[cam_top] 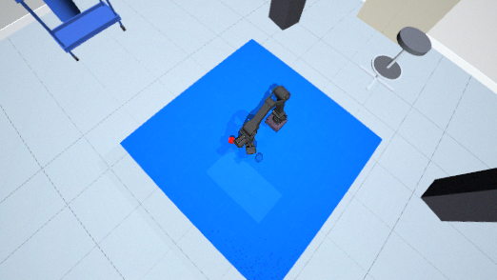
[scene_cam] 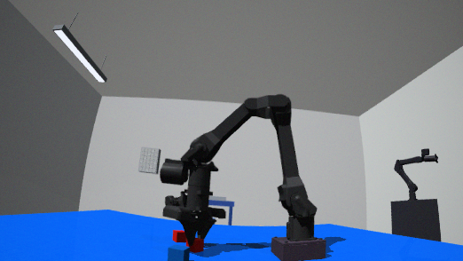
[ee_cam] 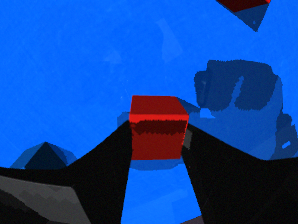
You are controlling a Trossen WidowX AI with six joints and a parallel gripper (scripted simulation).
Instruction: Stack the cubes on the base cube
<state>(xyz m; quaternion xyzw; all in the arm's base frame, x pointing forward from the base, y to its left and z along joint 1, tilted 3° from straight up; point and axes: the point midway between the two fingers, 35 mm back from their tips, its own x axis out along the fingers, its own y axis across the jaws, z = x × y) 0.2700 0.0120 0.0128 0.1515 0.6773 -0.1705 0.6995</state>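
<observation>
The blue base cube lies 12 cm to the left of my gripper tip.
</observation>
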